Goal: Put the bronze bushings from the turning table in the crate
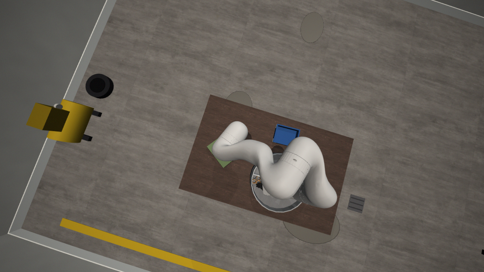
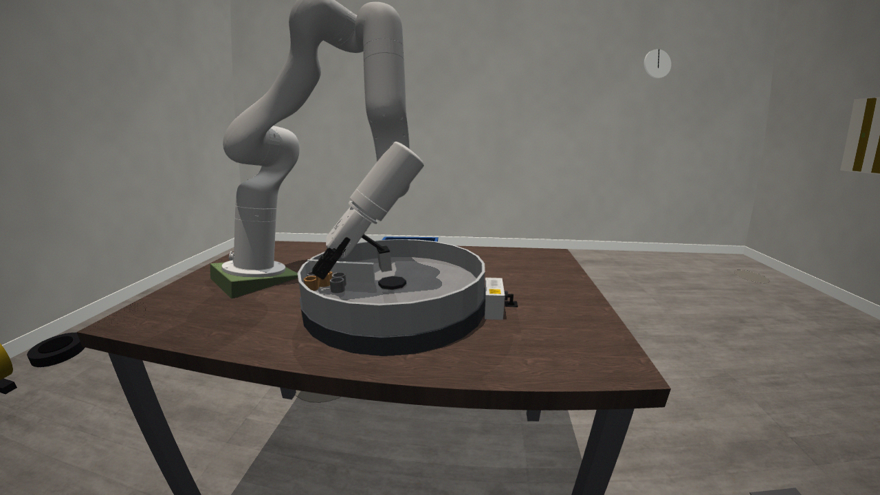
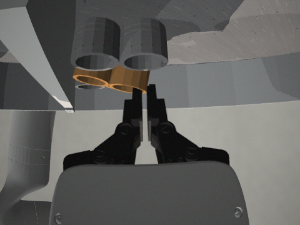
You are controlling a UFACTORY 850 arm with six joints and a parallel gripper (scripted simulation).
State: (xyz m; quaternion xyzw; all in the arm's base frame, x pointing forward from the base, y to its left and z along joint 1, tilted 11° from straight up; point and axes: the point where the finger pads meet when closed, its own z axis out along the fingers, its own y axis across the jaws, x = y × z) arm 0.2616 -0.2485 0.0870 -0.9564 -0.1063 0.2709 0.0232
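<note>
My hand is 380 mm to the right of the blue crate, 190 mm short of it and 90 mm above it. The rest, counted from my hand: grey turning table: 150 mm ahead, 60 mm below, 30 mm to the left.
</note>
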